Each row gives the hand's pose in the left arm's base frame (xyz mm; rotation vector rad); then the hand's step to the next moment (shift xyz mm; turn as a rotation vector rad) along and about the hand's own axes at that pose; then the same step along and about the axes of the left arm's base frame.
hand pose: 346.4 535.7 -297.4 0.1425 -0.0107 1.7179
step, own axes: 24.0 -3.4 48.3 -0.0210 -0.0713 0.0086
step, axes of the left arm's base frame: 4.2 19.9 50.1 0.0741 -0.0106 0.0011
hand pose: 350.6 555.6 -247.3 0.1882 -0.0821 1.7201
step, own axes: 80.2 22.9 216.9 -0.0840 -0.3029 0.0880
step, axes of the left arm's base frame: -17.4 39.4 228.4 0.3179 -0.0481 0.0562
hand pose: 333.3 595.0 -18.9 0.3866 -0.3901 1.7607
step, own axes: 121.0 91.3 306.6 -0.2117 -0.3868 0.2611
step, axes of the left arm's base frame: -99.5 -55.6 322.5 0.4359 -0.2198 0.1559
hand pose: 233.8 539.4 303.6 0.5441 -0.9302 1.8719
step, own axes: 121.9 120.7 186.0 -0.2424 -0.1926 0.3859
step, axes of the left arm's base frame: -166.5 -111.9 154.2 0.2749 -0.3872 0.1388
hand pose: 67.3 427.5 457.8 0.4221 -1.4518 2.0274
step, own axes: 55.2 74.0 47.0 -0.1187 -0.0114 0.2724
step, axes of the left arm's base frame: -93.4 -44.2 -6.7 0.0747 -0.2856 0.0358
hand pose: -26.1 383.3 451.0 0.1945 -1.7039 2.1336
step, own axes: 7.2 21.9 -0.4 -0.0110 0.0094 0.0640
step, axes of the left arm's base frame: -15.1 -1.9 -17.4 -0.0025 -0.0655 0.0034
